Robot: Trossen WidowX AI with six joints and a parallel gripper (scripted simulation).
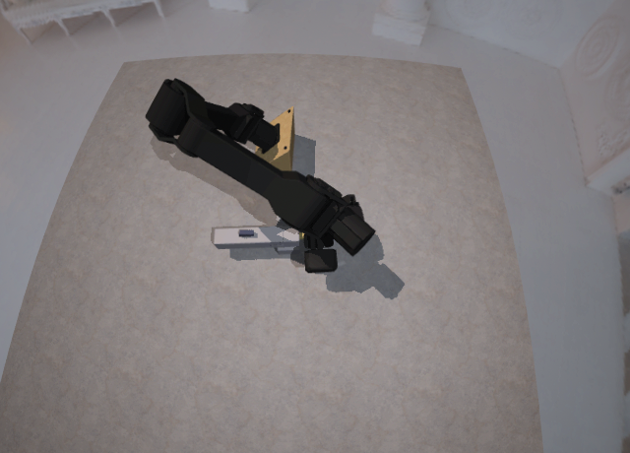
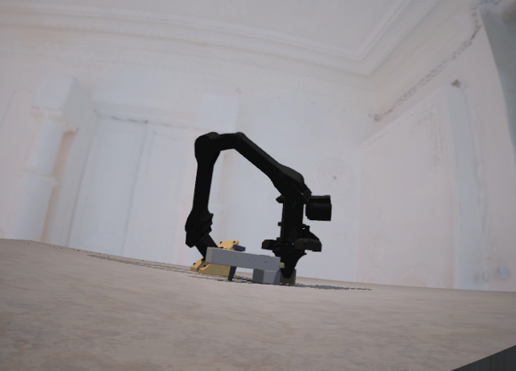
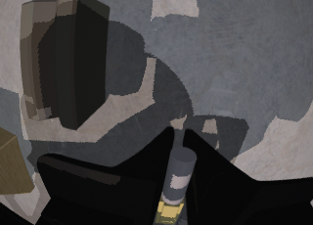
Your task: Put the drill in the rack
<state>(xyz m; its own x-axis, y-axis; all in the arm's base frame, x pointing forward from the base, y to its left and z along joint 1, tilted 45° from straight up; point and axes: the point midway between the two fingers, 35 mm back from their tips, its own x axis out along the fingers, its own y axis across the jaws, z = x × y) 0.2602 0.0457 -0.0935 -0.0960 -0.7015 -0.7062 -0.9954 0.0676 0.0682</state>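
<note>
The drill lies 50 mm to the right of my gripper tip and 30 mm above it. The rest, counted from my gripper tip: rack 70 mm behind, 40 mm to the left; blue key 150 mm to the right, 40 mm above; grey block 130 mm to the right, 30 mm above.
</note>
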